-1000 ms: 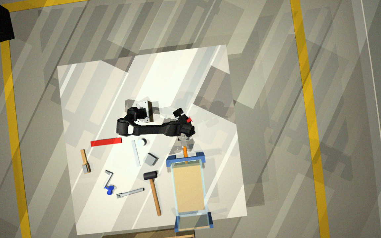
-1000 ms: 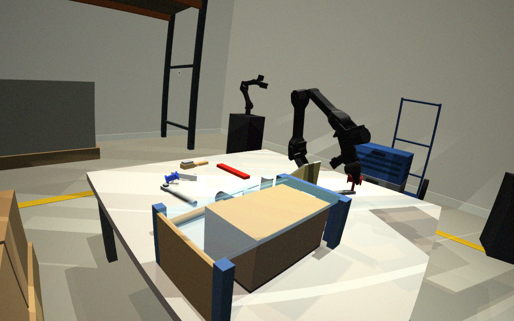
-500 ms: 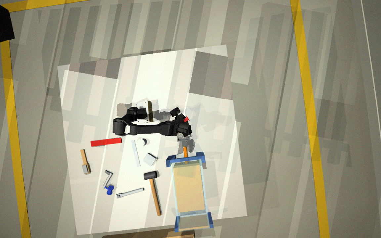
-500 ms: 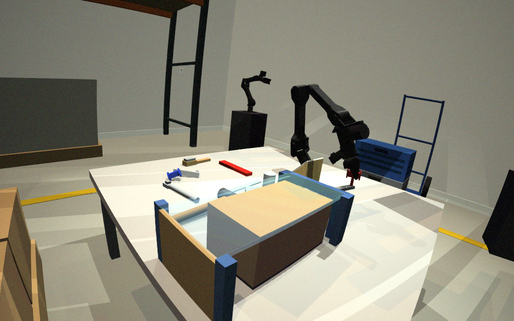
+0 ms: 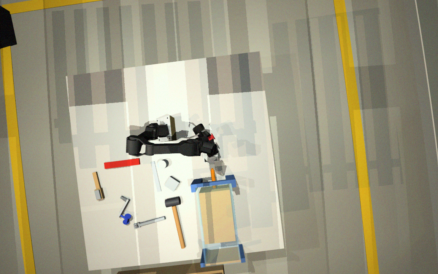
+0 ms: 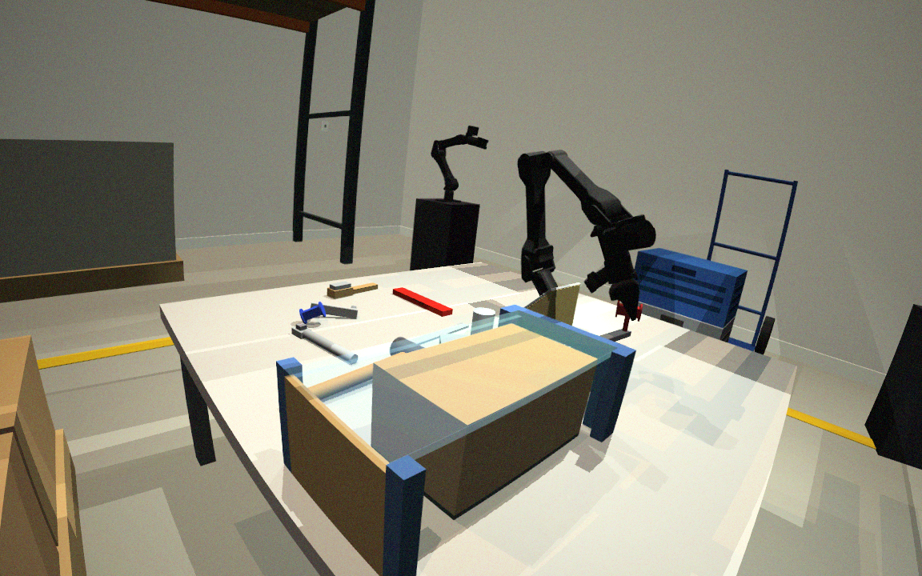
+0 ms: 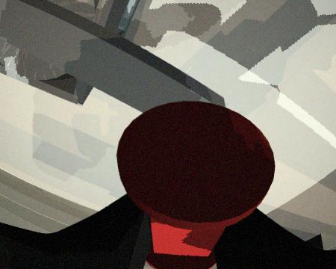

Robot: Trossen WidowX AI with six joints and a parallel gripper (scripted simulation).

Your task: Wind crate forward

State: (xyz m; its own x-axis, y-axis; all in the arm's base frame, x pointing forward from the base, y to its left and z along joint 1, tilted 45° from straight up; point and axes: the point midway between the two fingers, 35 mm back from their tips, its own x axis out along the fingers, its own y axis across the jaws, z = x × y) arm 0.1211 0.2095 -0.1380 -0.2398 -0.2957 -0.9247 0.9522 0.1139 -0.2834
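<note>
Right now the red-knobbed winch handle is 40 mm ahead of my gripper tip, 20 mm to the right of it and 30 mm below it. Round my gripper tip: grey block: 220 mm ahead, 320 mm to the right, 120 mm below; winch: 90 mm ahead, 40 mm to the right, 100 mm below; red knob: 10 mm to the right.
</note>
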